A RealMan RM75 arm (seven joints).
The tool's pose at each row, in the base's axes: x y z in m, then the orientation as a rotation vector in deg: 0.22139 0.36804 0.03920 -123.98 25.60 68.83; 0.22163 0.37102 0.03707 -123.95 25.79 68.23; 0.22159 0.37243 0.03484 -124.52 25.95 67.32; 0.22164 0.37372 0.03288 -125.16 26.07 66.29; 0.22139 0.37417 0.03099 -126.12 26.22 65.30; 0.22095 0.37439 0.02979 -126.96 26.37 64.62; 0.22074 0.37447 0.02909 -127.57 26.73 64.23; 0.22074 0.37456 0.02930 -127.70 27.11 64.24; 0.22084 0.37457 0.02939 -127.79 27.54 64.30; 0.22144 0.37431 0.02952 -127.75 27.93 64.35
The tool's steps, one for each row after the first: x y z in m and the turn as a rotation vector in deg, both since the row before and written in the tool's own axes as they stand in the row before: 0.00194 -0.00163 0.00265 0.33 0.37 -0.12; 0.00186 -0.00024 0.00185 -0.02 0.81 -0.15; 0.00166 -0.00029 0.00163 -0.04 0.90 -0.21; 0.00142 0.00048 0.00126 -0.32 1.03 -0.12; 0.00073 0.00051 0.00094 -0.36 0.80 -0.01; 0.00045 0.00030 0.00050 -0.26 0.58 0.21; -0.00017 -0.00014 -0.00004 -0.04 0.15 0.29; -0.00002 -0.00009 -0.00010 -0.02 0.11 0.34; 0.00026 -0.00018 -0.00059 0.08 0.05 0.28
